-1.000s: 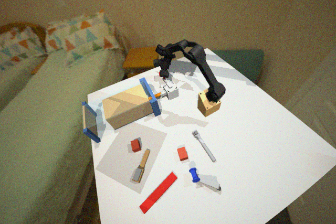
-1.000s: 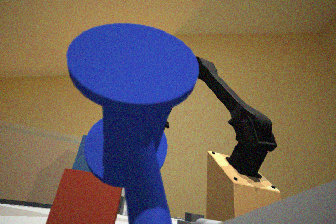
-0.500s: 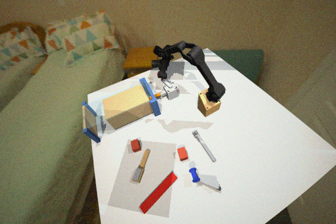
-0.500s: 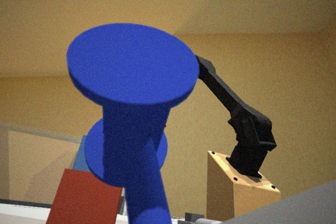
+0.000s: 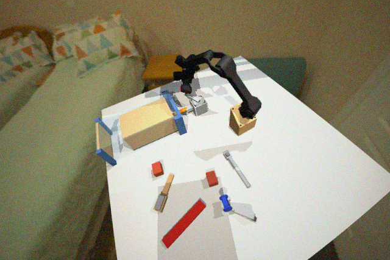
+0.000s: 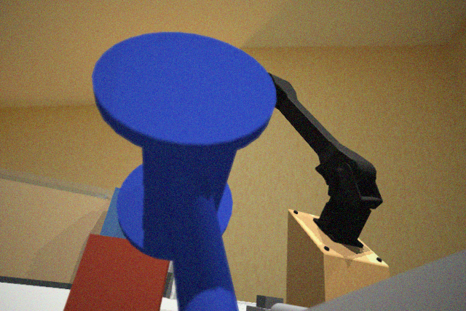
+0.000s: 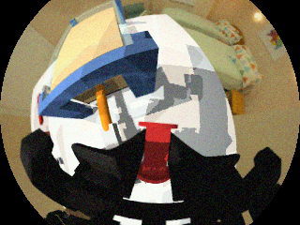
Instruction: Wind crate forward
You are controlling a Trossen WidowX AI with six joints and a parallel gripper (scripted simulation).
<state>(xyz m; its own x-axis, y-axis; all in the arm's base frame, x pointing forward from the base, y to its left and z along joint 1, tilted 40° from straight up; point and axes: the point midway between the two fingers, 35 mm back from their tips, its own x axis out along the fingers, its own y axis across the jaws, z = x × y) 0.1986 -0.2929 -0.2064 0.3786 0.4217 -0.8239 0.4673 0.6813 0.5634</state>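
Now: gripper tip 40 mm to the right of the grey crank arm, 30 mm past it and 30 mm above it. The rest, counted from my gripper tip: winch drum 100 mm to the left, 100 mm below, 50 mm behind; then mouth frame 110 mm ahead, 90 mm to the left, 20 mm below; then red grip 10 mm to the left, 10 mm behind.
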